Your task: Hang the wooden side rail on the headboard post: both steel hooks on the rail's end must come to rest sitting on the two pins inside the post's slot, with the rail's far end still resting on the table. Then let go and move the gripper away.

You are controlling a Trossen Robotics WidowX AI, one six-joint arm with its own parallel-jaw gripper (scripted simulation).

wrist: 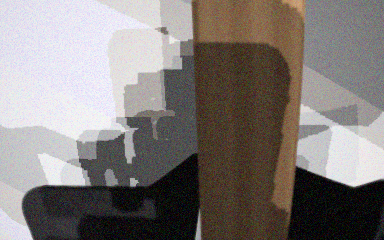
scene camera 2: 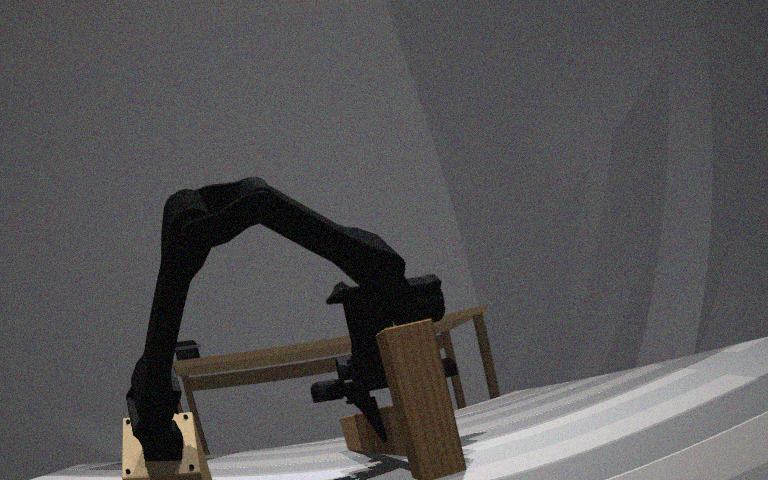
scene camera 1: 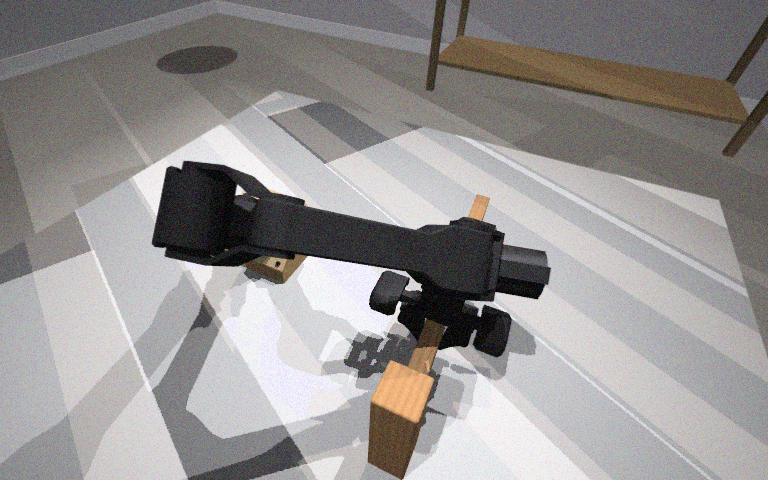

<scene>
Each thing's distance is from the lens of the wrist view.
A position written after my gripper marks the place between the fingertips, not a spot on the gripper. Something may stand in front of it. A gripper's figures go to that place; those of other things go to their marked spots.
my gripper (wrist: pixel 226 160): 11 cm
wooden side rail (wrist: pixel 248 69): 5 cm
</scene>
